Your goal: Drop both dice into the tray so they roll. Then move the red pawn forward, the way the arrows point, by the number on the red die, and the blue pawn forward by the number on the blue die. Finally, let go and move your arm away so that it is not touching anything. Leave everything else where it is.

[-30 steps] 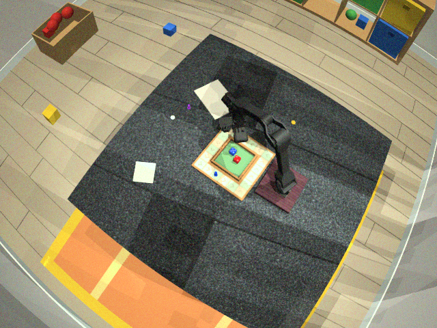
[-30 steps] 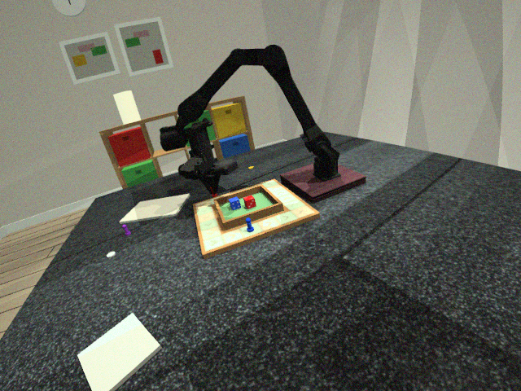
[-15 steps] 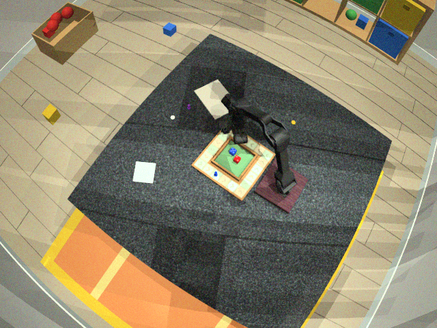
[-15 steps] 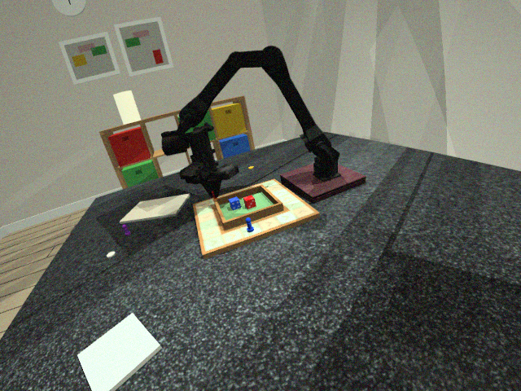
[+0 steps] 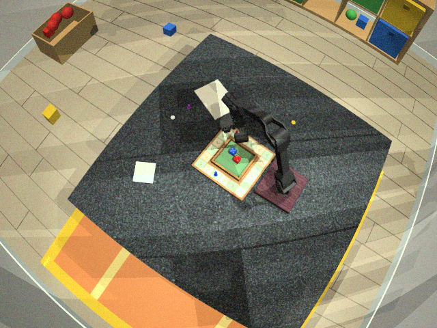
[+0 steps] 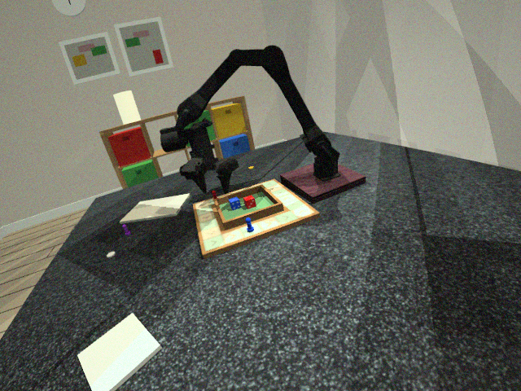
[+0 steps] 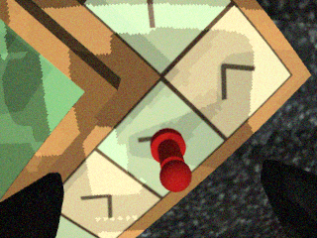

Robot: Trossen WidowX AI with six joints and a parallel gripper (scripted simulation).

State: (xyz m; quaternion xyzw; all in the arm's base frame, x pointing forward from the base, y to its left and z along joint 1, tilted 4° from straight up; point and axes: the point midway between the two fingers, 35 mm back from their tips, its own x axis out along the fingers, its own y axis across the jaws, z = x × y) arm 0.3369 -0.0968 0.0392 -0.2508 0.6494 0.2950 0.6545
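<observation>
The red pawn lies 1 cm below my gripper tip. From my gripper tip the other things lie so: purple pawn 29 cm ahead, 2 cm to the left, 2 cm below; then green tray 7 cm behind, 11 cm to the left, 3 cm below; then blue pawn 4 cm behind, 23 cm to the left, 1 cm below.
</observation>
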